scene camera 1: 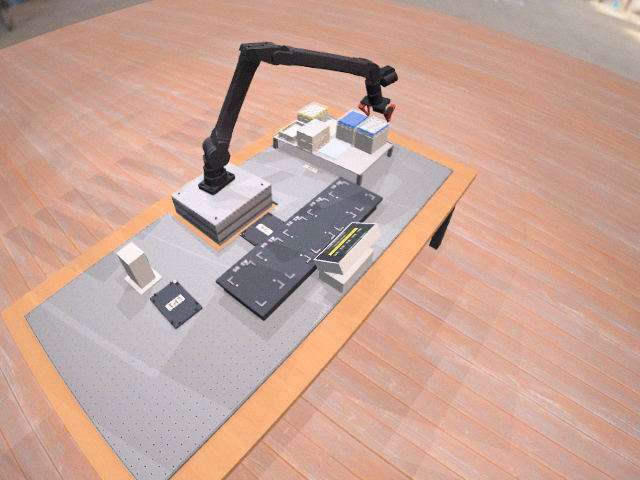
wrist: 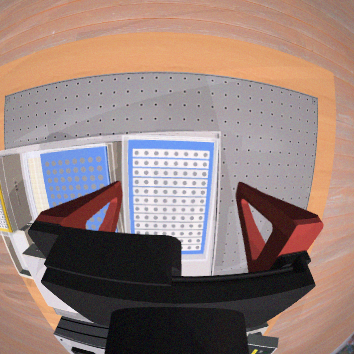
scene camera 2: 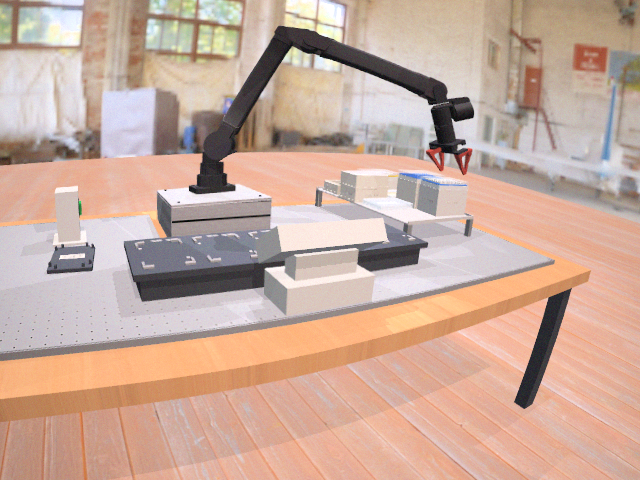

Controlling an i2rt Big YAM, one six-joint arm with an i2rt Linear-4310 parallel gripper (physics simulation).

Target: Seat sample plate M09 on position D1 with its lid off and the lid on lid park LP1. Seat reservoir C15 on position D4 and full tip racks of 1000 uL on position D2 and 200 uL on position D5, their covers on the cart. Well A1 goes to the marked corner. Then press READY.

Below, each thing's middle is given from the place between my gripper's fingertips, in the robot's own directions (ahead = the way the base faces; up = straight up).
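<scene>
I see the cart shelf (scene camera 1: 355, 160) 13 cm below my hand, 9 cm to the right of it and 16 cm behind it. The white stand (scene camera 2: 66, 198) is 12 cm below my hand, 28 cm behind it and 104 cm to the right of it, while the LP1 lid pad (scene camera 1: 173, 301) lies 17 cm below my hand, 11 cm behind it and 104 cm to the right of it.
</scene>
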